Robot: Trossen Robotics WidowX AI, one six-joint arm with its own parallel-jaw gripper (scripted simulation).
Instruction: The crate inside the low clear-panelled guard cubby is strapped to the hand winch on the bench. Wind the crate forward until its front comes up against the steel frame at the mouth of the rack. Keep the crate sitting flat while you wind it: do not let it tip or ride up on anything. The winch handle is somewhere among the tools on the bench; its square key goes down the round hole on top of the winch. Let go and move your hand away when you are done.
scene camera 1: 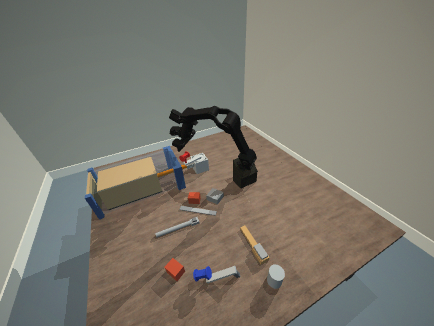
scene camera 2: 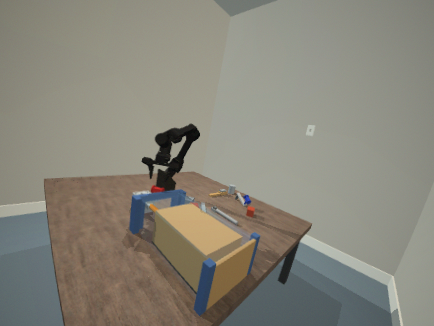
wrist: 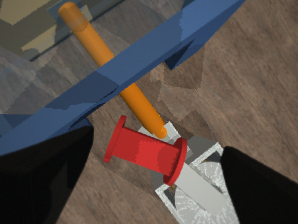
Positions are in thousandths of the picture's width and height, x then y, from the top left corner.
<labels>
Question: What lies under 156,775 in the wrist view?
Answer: The gripper.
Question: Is the gripper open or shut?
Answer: Open.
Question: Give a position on a red grip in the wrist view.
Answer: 431,645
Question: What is the gripper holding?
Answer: Nothing.
</labels>
